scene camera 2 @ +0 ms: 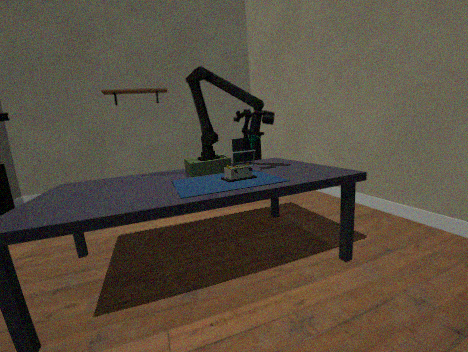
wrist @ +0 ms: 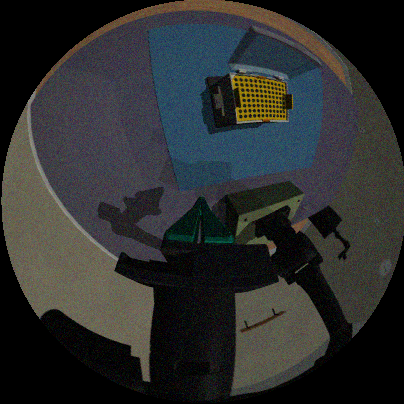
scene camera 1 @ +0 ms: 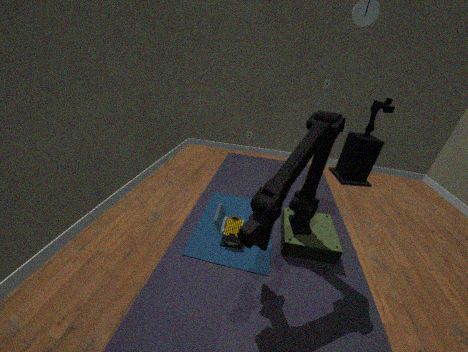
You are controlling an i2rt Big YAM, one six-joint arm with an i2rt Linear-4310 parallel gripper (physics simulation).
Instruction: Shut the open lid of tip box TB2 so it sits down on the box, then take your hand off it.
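Places are measured from the arm's base along level axes (x back, y right, z up), in millimetres.
Where they show: gripper, between the fingertips: [scene camera 2: 251,148] [wrist: 201,200] [scene camera 1: 257,244]; arm's base, origin of its link: [scene camera 2: 208,159] [wrist: 270,220] [scene camera 1: 299,225].
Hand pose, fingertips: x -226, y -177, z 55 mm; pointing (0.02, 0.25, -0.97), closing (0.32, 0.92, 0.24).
Each offset is from my fingertips to the top centre of the thing. "spot": to the spot under its first point. Level surfaces: height alone.
The tip box @(dx -99, dy +157, dz -71 mm) [scene camera 1: 232,241] [scene camera 2: 238,173] [wrist: 221,104] stands on the blue mat, with a yellow rack of holes @(spot: dx -101, dy +160, dz -80 mm) [scene camera 1: 233,226] [wrist: 262,99] showing in its top. Its clear lid @(spot: dx -171, dy +162, dz -35 mm) [scene camera 1: 219,218] [scene camera 2: 243,158] [wrist: 275,54] is open and stands up along one long side of the box. No TB2 label can be read. My gripper [scene camera 2: 254,146] [wrist: 201,200] is shut and empty, its green fingertips together. It is apart from the box and lid, on the arm-base side of the box. In scene camera 1 the fingers are hidden behind the wrist.
The blue mat @(dz -137 mm) [scene camera 1: 205,247] [scene camera 2: 192,189] [wrist: 170,150] lies on the purple table @(dz -140 mm) [scene camera 1: 165,295] [scene camera 2: 105,197] [wrist: 90,115]. My arm's green base block [scene camera 1: 320,237] [scene camera 2: 195,166] [wrist: 265,196] stands beside the mat. A second dark arm on a black pedestal [scene camera 1: 357,157] [wrist: 325,221] is farther off.
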